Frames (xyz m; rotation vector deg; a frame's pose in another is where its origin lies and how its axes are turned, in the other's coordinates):
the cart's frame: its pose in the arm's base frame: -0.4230 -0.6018 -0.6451 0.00 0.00 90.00
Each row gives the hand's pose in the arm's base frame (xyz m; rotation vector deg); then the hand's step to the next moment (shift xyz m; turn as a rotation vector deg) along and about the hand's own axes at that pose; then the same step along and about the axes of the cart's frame.
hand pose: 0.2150 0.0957 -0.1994 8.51 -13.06 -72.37
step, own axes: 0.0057 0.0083 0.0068 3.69 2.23 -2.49
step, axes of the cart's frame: -0.0029 -0.0076 0.0090 -2.89 -3.74 -1.56
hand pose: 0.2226 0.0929 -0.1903 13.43 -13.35 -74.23
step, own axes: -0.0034 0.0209 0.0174 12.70 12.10 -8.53
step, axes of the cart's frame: 0.0079 -0.0131 0.0227 -8.84 -16.92 -4.00
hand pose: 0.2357 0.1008 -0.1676 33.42 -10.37 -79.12
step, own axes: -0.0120 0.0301 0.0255 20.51 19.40 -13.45
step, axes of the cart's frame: 0.0065 -0.0122 0.0388 -14.37 -27.06 -6.26
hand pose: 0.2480 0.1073 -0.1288 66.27 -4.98 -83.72
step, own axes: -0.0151 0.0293 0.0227 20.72 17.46 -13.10
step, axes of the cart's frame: -0.0089 -0.0025 0.0389 -14.17 -25.49 -7.45
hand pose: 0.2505 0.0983 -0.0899 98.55 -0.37 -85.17
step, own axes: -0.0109 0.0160 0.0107 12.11 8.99 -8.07
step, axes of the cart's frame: -0.0110 0.0040 0.0188 -7.26 -14.63 -5.08
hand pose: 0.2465 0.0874 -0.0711 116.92 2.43 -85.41
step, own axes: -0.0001 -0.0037 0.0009 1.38 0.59 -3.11
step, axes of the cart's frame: 0.0026 0.0022 -0.0017 0.59 -3.38 -0.37
